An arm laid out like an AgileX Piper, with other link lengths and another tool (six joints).
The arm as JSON. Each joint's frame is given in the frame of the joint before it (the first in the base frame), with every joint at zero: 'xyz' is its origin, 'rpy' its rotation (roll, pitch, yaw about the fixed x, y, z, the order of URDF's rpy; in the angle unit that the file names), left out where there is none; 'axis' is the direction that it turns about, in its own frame. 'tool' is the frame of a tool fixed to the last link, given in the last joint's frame.
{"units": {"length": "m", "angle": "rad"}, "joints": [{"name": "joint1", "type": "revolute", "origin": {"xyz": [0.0, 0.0, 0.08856]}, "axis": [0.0, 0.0, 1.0]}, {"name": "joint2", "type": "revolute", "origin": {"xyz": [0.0, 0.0, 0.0]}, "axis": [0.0, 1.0, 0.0]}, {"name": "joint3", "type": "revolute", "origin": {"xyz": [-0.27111, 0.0, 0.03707]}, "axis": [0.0, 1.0, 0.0]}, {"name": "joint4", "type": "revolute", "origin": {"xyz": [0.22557, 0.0, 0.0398]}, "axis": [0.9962, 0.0, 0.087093]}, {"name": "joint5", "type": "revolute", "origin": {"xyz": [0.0, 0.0, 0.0]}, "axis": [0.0, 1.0, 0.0]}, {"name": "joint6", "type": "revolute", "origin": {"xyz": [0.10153, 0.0, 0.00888]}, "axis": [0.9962, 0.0, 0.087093]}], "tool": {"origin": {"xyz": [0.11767, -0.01, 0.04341], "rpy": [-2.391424, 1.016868, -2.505]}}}
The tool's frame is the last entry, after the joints.
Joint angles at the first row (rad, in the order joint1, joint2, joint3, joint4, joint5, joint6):
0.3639, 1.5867, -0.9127, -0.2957, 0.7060, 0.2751
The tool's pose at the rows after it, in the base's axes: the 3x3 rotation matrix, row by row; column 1 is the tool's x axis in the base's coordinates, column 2 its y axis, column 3 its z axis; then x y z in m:
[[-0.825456, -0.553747, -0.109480], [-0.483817, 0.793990, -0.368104], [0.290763, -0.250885, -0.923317]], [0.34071, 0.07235, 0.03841]
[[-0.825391, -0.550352, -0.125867], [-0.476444, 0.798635, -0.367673], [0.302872, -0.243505, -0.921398]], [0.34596, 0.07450, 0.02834]
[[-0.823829, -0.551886, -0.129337], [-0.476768, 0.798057, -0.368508], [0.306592, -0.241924, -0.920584]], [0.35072, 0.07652, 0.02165]
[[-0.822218, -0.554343, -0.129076], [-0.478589, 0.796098, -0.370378], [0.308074, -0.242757, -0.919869]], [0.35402, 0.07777, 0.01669]
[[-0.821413, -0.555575, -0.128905], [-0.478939, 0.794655, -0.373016], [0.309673, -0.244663, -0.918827]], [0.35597, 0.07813, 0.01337]
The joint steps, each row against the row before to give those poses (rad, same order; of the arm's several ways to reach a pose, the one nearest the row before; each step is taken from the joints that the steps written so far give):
0.0000, 0.0622, -0.0227, -0.0004, -0.0126, 0.0254
0.0000, 0.0464, -0.0175, -0.0017, -0.0135, 0.0136
0.0000, 0.0323, -0.0119, -0.0048, -0.0158, 0.0062
0.0000, 0.0220, -0.0057, -0.0068, -0.0147, 0.0052
0.0000, 0.0140, -0.0027, -0.0074, -0.0094, 0.0058

